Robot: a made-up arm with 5 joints.
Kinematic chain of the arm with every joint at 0, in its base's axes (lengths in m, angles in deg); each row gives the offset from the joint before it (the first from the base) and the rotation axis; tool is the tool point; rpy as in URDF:
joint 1: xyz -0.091 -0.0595 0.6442 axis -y
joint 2: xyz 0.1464 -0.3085 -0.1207 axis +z
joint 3: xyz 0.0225 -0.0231 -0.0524 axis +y
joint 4: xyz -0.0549 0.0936 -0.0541 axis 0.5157 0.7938 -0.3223
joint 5: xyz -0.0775 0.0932 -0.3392 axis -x
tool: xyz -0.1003 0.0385 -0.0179 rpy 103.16 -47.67 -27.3
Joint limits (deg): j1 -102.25..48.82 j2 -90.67..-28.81 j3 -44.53..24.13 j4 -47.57..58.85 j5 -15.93..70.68
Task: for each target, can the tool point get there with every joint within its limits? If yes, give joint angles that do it. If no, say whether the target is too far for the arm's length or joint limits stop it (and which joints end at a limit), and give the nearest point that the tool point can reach.
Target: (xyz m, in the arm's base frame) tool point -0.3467 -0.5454 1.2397
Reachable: no: joint limits stop it (at a limit: joint 1, joint 2, joint 3, joint 5) | nearest point -0.6538 -0.2246 0.8124 | short by 0.616 m
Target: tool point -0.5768 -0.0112 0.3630
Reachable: yes | joints -73.80 -50.79 5.77 8.09 40.97
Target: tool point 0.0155 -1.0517 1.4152
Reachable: no: too far | nearest point 0.5069 -0.6725 0.6139 | short by 1.014 m
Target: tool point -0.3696 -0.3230 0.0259
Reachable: yes | joints -38.58 -41.91 -1.39 -33.92 25.76
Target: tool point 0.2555 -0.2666 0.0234
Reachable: yes | joints 7.77 -48.45 -19.56 -9.89 18.27
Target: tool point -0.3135 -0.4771 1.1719
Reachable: no: joint limits stop it (at a limit: joint 1, joint 2, joint 3, joint 5) | nearest point -0.6348 -0.1883 0.8254 | short by 0.554 m
